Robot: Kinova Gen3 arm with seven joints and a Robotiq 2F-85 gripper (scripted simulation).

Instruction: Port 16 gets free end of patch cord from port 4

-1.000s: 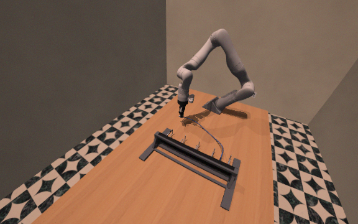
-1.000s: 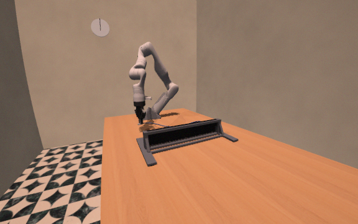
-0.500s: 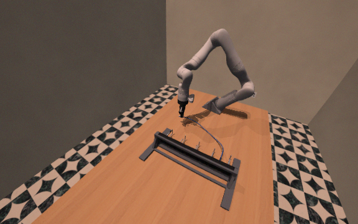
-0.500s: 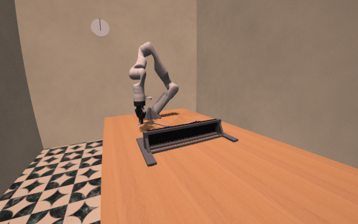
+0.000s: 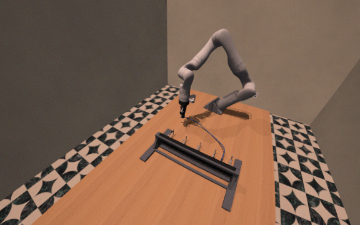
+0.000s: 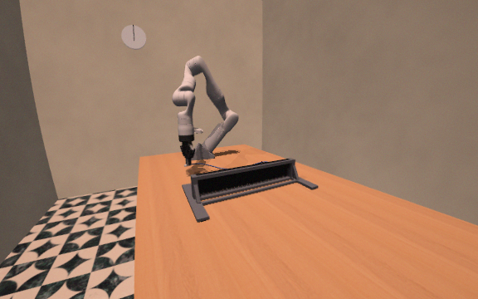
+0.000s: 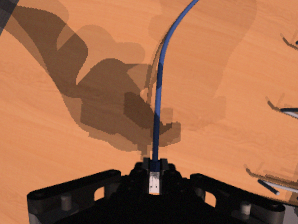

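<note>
Right now my hand is 10 mm to the left of the patch cord plug and 10 mm above it.
</note>
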